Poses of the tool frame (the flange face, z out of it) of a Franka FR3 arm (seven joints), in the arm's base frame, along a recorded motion.
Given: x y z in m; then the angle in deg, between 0 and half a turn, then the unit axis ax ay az.
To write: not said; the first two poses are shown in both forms.
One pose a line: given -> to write
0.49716 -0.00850 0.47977 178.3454 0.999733 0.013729 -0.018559 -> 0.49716 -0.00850 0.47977 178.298 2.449 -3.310
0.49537 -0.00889 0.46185 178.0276 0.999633 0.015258 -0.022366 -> 0.49537 -0.00889 0.46185 177.962 2.716 -3.982
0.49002 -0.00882 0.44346 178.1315 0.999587 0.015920 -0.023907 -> 0.49002 -0.00882 0.44346 178.058 2.836 -4.259
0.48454 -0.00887 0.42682 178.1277 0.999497 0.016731 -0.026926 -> 0.48454 -0.00887 0.42682 178.038 2.980 -4.796
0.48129 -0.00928 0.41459 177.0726 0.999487 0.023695 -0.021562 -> 0.48129 -0.00928 0.41459 176.982 4.196 -3.818
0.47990 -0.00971 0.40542 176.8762 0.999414 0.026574 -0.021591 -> 0.47990 -0.00971 0.40542 176.772 4.700 -3.819
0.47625 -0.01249 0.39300 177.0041 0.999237 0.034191 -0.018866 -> 0.47625 -0.01249 0.39300 176.869 6.052 -3.339
